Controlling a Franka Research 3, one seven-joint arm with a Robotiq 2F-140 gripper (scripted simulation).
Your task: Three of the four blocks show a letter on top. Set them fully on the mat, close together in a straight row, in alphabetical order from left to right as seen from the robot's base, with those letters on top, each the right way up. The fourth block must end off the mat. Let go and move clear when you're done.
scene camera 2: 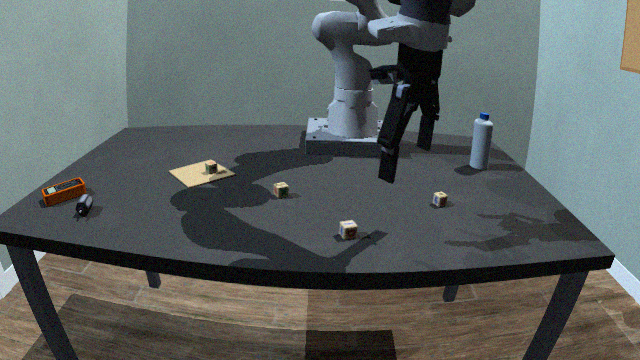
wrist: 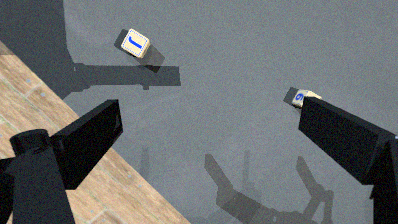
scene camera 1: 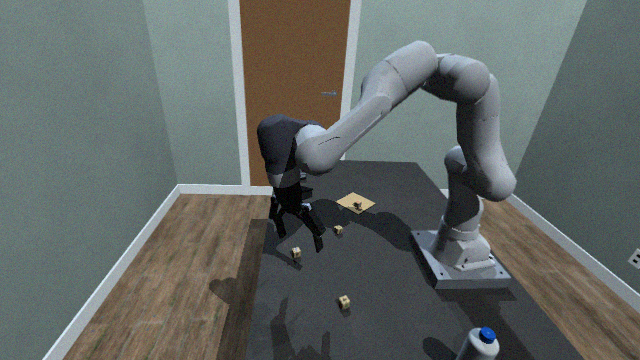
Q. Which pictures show my gripper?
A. Scene camera 2, the wrist view and scene camera 1: all of them.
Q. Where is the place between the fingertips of my gripper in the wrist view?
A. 210, 114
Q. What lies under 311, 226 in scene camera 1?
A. My gripper.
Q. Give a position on an orange device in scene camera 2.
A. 58, 193
